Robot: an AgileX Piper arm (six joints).
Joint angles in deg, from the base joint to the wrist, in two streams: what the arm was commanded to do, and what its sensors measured. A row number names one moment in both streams.
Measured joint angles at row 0: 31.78, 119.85, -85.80, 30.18, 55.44, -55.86
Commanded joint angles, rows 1 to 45: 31.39, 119.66, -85.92, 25.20, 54.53, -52.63; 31.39, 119.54, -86.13, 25.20, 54.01, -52.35; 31.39, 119.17, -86.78, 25.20, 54.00, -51.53; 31.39, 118.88, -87.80, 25.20, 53.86, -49.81; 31.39, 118.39, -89.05, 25.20, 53.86, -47.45; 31.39, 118.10, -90.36, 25.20, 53.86, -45.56; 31.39, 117.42, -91.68, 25.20, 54.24, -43.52; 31.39, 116.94, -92.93, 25.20, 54.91, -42.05; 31.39, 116.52, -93.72, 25.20, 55.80, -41.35; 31.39, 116.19, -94.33, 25.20, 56.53, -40.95; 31.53, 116.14, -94.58, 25.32, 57.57, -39.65; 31.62, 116.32, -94.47, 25.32, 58.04, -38.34; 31.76, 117.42, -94.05, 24.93, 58.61, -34.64; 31.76, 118.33, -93.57, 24.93, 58.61, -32.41; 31.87, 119.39, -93.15, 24.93, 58.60, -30.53; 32.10, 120.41, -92.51, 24.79, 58.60, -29.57; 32.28, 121.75, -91.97, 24.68, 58.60, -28.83; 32.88, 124.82, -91.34, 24.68, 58.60, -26.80; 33.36, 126.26, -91.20, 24.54, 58.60, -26.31; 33.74, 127.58, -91.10, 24.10, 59.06, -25.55; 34.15, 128.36, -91.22, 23.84, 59.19, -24.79; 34.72, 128.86, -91.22, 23.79, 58.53, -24.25; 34.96, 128.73, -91.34, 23.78, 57.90, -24.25; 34.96, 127.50, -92.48, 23.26, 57.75, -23.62; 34.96, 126.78, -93.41, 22.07, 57.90, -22.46; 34.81, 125.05, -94.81, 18.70, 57.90, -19.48; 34.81, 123.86, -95.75, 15.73, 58.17, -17.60; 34.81, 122.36, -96.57, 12.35, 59.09, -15.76; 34.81, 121.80, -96.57, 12.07, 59.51, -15.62; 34.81, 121.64, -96.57, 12.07, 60.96, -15.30; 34.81, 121.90, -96.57, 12.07, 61.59, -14.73; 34.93, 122.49, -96.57, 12.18, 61.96, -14.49; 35.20, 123.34, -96.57, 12.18, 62.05, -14.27; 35.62, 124.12, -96.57, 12.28, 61.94, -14.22; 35.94, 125.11, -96.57, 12.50, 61.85, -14.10; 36.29, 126.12, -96.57, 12.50, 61.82, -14.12; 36.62, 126.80, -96.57, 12.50, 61.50, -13.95; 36.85, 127.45, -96.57, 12.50, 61.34, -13.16; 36.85, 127.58, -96.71, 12.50, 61.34, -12.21; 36.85, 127.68, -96.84, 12.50, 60.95, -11.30; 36.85, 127.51, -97.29, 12.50, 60.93, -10.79; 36.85, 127.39, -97.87, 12.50, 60.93, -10.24; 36.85, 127.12, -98.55, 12.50, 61.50, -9.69; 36.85, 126.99, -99.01, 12.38, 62.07, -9.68; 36.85, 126.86, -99.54, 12.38, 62.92, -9.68
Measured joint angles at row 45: 36.69, 127.42, -97.56, 12.55, 61.07, -10.88
